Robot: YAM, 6 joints.
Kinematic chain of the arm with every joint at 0, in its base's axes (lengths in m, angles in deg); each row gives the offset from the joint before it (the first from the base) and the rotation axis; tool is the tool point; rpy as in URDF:
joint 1: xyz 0 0 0.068 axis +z
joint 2: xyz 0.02 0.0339 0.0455 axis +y
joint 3: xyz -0.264 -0.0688 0 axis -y
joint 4: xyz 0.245 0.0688 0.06 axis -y
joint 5: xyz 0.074 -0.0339 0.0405 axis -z
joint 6: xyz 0.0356 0 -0.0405 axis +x
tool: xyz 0 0 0 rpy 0 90 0
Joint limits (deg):
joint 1: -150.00..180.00
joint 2: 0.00..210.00
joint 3: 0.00..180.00
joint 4: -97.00..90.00
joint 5: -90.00..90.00
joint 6: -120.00..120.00
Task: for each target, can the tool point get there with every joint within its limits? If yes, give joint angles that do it. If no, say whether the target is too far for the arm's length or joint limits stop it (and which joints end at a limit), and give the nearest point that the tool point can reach.
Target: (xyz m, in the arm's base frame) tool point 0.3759 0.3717 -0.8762
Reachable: no: too far | nearest point 0.2566 0.2538 -0.3625 | short by 0.540 m
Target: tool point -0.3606 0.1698 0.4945
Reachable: yes | joints 154.96 99.32 111.55 -7.02 1.93 72.79
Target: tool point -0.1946 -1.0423 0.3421
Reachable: no: too far | nearest point -0.1159 -0.6205 0.2478 | short by 0.439 m
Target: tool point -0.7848 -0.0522 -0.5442
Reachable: no: too far | nearest point -0.5068 -0.0043 -0.2716 | short by 0.392 m
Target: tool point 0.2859 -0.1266 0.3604
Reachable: yes | joints -18.41 80.29 72.41 -16.89 56.88 -46.51
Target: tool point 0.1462 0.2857 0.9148
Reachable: no: too far | nearest point 0.1093 0.2137 0.6994 | short by 0.230 m
